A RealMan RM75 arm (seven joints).
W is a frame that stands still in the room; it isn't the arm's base.
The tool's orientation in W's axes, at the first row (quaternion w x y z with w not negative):
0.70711, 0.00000, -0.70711, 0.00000
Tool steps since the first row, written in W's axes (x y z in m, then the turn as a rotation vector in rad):
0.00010, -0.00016, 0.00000, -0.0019, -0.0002, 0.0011
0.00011, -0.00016, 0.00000, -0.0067, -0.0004, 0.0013
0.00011, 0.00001, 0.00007, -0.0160, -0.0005, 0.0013
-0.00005, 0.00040, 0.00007, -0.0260, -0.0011, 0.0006
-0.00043, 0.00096, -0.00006, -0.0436, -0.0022, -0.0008
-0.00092, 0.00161, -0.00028, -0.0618, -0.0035, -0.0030
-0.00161, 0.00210, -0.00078, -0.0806, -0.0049, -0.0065
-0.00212, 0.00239, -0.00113, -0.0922, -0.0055, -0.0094
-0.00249, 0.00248, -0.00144, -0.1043, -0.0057, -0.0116
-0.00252, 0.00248, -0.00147, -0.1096, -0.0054, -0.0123
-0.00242, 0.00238, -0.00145, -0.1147, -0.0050, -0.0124
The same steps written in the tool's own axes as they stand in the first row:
0.00000, -0.00016, -0.00010, 0.0011, -0.0002, 0.0019
0.00000, -0.00016, -0.00011, 0.0013, -0.0004, 0.0067
0.00007, 0.00001, -0.00011, 0.0013, -0.0005, 0.0160
0.00007, 0.00040, 0.00005, 0.0006, -0.0011, 0.0260
-0.00006, 0.00096, 0.00043, -0.0008, -0.0022, 0.0436
-0.00028, 0.00161, 0.00092, -0.0030, -0.0035, 0.0618
-0.00078, 0.00210, 0.00161, -0.0065, -0.0049, 0.0806
-0.00113, 0.00239, 0.00212, -0.0094, -0.0055, 0.0922
-0.00144, 0.00248, 0.00249, -0.0116, -0.0057, 0.1043
-0.00147, 0.00248, 0.00252, -0.0123, -0.0054, 0.1096
-0.00145, 0.00238, 0.00242, -0.0124, -0.0050, 0.1147

